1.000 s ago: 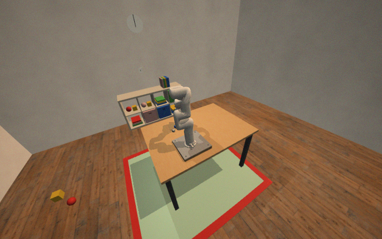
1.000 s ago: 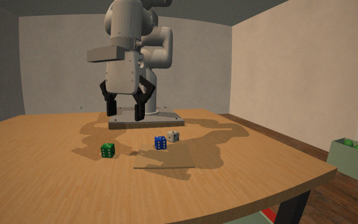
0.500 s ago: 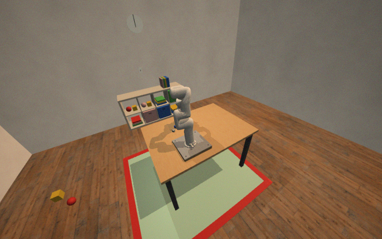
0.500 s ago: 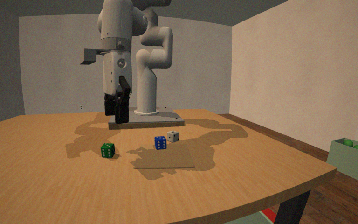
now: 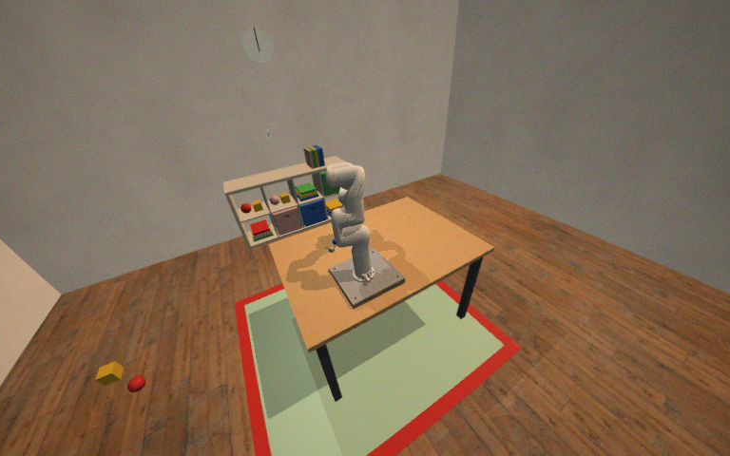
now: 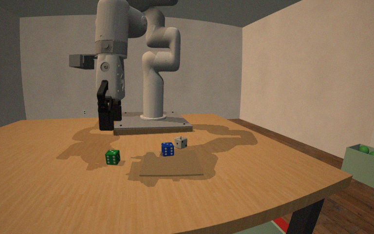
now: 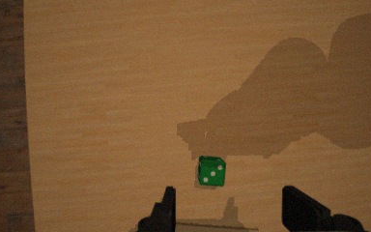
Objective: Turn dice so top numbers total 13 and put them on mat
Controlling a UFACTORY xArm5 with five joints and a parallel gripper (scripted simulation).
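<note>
Right now my hand is 9 cm above the green die. From my hand the other things lie so: blue die: 14 cm to the left, 9 cm below, 3 cm behind; white die: 19 cm to the left, 9 cm below, 9 cm behind; tan mat: 14 cm to the left, 11 cm below, 2 cm ahead.
</note>
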